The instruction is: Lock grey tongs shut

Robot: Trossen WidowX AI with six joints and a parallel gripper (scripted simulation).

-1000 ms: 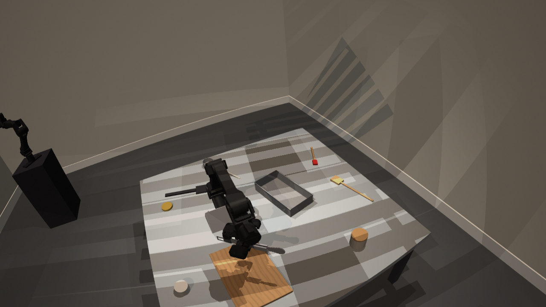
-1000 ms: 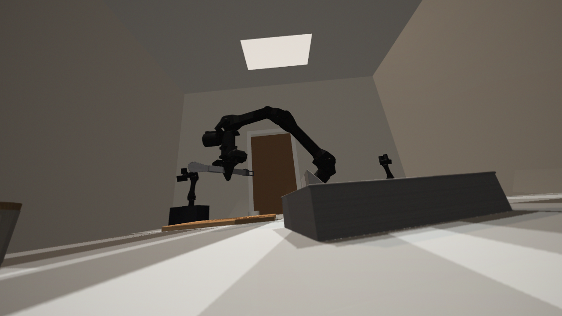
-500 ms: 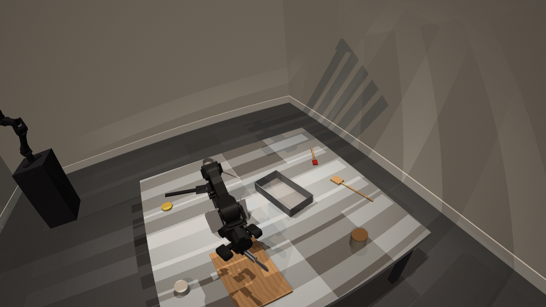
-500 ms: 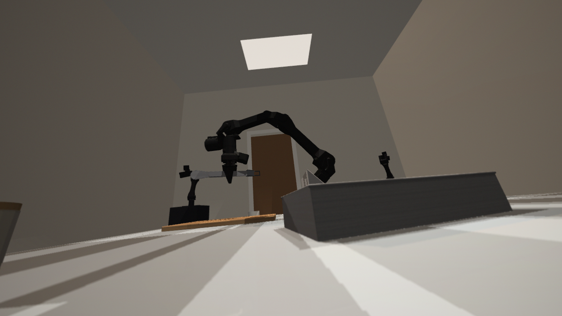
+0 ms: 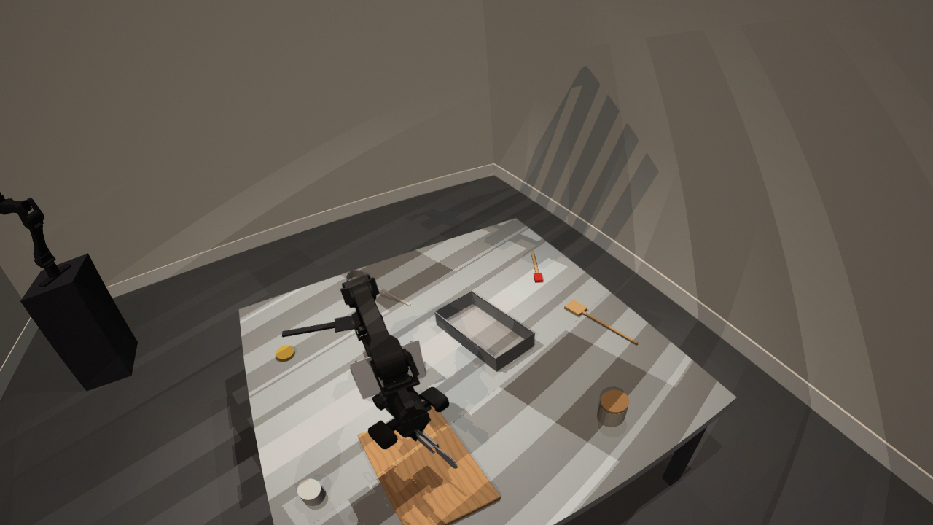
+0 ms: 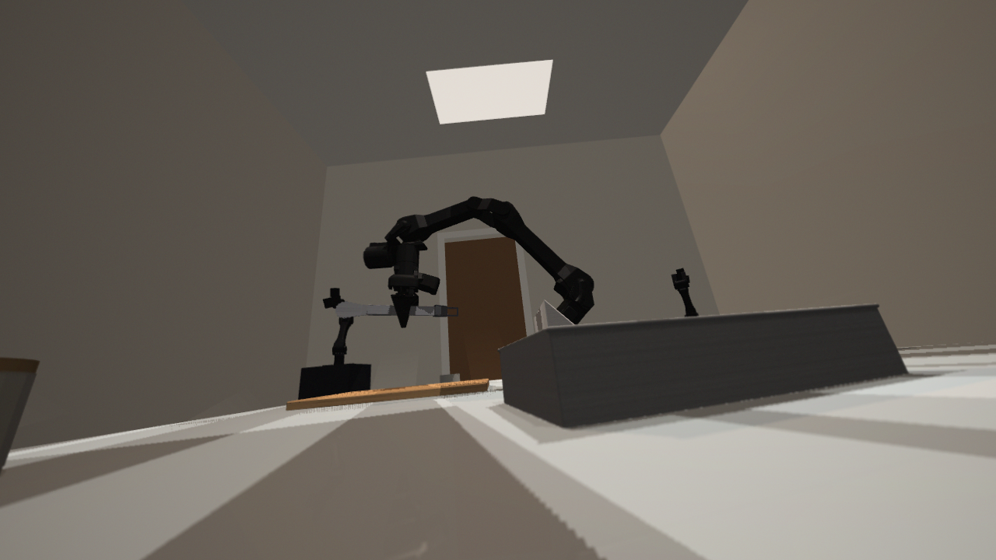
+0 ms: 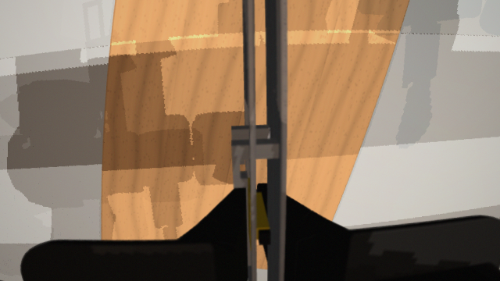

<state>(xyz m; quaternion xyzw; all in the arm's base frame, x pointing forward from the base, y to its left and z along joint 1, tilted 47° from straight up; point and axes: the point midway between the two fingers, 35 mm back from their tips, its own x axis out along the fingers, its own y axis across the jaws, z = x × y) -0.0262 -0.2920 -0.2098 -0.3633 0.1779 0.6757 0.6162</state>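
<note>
Now: gripper tip 1 cm to the right of the wooden board and 14 cm above it. Round my gripper tip: wood-lidded canister (51 cm ahead, 11 cm to the right, 12 cm below); then roasting tin (38 cm ahead, 39 cm to the left, 12 cm below); then small white puck (30 cm behind, 5 cm to the left, 13 cm below).
</note>
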